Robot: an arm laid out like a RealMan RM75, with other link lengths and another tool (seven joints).
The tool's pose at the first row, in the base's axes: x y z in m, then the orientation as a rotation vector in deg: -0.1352, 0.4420, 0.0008, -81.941, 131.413, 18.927
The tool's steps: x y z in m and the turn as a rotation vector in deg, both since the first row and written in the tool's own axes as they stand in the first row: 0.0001, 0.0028, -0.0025, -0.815, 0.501, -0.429; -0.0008, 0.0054, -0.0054, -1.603, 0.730, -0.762; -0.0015, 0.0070, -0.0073, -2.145, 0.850, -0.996; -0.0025, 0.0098, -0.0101, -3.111, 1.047, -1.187; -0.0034, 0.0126, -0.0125, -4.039, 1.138, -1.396; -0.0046, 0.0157, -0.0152, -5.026, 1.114, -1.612; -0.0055, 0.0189, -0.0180, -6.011, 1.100, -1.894; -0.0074, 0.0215, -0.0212, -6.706, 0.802, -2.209; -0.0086, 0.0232, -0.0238, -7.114, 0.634, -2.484; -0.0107, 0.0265, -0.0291, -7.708, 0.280, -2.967; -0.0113, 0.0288, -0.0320, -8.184, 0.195, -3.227; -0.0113, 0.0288, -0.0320, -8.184, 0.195, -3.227
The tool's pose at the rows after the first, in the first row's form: -0.1383, 0.4421, 0.0029, -83.051, 131.590, 19.449; -0.1409, 0.4428, 0.0059, -83.911, 131.617, 20.146; -0.1425, 0.4433, 0.0078, -84.490, 131.598, 20.649; -0.1452, 0.4442, 0.0107, -85.264, 131.726, 21.629; -0.1479, 0.4452, 0.0132, -85.987, 131.742, 22.629; -0.1508, 0.4464, 0.0161, -86.686, 131.659, 23.776; -0.1540, 0.4474, 0.0190, -87.459, 131.520, 24.897; -0.1563, 0.4488, 0.0226, -87.985, 131.090, 25.834; -0.1579, 0.4494, 0.0255, -88.395, 130.765, 26.352; -0.1612, 0.4504, 0.0311, -89.023, 130.132, 27.147; -0.1637, 0.4507, 0.0339, -89.488, 129.886, 27.700; -0.1637, 0.4507, 0.0339, -89.488, 129.886, 27.700
